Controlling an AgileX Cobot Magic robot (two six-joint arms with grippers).
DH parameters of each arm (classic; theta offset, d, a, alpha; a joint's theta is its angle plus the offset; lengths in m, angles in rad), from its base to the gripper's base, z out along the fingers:
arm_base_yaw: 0 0.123 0 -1.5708
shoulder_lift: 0.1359 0 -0.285 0
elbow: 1.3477 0 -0.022 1.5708
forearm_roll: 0 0.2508 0 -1.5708
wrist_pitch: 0 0 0.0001 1.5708
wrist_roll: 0 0.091 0 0
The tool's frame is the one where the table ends.
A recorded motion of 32 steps. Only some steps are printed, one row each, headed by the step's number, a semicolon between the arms.
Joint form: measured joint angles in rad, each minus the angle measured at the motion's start. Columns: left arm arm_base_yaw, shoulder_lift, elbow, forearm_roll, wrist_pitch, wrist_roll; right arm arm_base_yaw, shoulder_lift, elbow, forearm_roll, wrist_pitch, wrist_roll.
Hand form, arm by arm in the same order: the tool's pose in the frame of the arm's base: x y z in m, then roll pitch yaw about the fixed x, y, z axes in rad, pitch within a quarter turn. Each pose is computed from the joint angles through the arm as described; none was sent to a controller.
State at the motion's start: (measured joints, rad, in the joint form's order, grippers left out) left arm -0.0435 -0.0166 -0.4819 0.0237 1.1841 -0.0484; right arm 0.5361 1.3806 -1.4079 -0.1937 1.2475 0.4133
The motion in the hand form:
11: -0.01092 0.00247 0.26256 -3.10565 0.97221 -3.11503; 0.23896 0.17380 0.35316 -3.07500 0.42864 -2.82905
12: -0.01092 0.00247 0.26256 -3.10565 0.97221 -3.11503; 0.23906 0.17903 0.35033 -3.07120 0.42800 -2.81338
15: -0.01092 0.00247 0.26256 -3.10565 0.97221 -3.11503; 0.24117 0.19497 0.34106 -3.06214 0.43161 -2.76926
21: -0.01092 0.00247 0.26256 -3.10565 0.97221 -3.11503; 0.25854 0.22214 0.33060 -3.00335 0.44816 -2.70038
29: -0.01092 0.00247 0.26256 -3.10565 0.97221 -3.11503; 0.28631 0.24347 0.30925 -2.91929 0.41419 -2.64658
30: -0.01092 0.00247 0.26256 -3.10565 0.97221 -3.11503; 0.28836 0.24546 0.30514 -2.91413 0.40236 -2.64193
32: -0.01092 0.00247 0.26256 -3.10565 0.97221 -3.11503; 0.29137 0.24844 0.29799 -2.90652 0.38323 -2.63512
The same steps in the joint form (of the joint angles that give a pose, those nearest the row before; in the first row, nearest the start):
11: 0.0001 0.0000 0.0000 0.0000 0.0000 0.0000; 0.1596 0.0963 -0.0059 -0.0387 -0.0213 0.0222
12: 0.0001 0.0000 0.0000 0.0000 0.0000 0.0000; 0.1736 0.1070 -0.0059 -0.0423 -0.0299 0.0243
15: 0.0001 0.0000 0.0000 0.0000 0.0000 0.0000; 0.2102 0.1444 -0.0085 -0.0532 -0.0648 0.0294
21: 0.0001 0.0000 0.0000 0.0000 0.0000 0.0000; 0.2469 0.2516 -0.0869 -0.1099 -0.0909 0.0316
29: 0.0001 0.0000 0.0000 0.0000 0.0000 0.0000; 0.2469 0.3921 -0.1848 -0.1655 -0.0830 0.0123
30: 0.0001 0.0000 0.0000 0.0000 0.0000 0.0000; 0.2469 0.4065 -0.1895 -0.1655 -0.0810 0.0086
32: 0.0001 0.0000 0.0000 0.0000 0.0000 0.0000; 0.2469 0.4286 -0.1941 -0.1655 -0.0797 0.0038

